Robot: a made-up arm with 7 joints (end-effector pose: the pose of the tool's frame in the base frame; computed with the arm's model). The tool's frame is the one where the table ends. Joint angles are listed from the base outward.
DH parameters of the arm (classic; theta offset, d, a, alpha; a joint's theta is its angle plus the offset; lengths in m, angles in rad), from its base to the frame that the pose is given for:
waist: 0 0.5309 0 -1.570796
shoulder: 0 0 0 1.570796
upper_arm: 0 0.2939 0.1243 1.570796
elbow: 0 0 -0.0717 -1.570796
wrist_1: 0 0.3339 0 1.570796
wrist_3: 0 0 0.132 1.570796
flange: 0 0 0 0
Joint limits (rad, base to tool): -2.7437..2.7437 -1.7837..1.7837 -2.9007..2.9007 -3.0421..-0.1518 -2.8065..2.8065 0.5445..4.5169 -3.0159..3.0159
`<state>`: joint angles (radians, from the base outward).
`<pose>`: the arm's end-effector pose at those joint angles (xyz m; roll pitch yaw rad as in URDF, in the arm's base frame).
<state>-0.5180 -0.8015 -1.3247 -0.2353 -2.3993 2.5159 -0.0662</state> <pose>-0.4565 0.0269 1.1025 1.0763 -0.8808 -1.8287</pose>
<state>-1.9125 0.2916 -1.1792 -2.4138 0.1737 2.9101 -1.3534</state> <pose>-0.5274 -0.0382 0.6277 2.7039 0.0765 -1.8486</pose>
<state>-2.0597 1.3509 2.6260 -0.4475 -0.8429 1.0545 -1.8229</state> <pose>-0.1372 -0.6556 0.9112 1.8445 -0.7236 1.6478</pose>
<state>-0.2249 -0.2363 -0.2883 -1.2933 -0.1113 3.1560 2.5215</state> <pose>0.2027 -0.1451 1.1828 -0.8196 0.7599 -1.5409</pose>
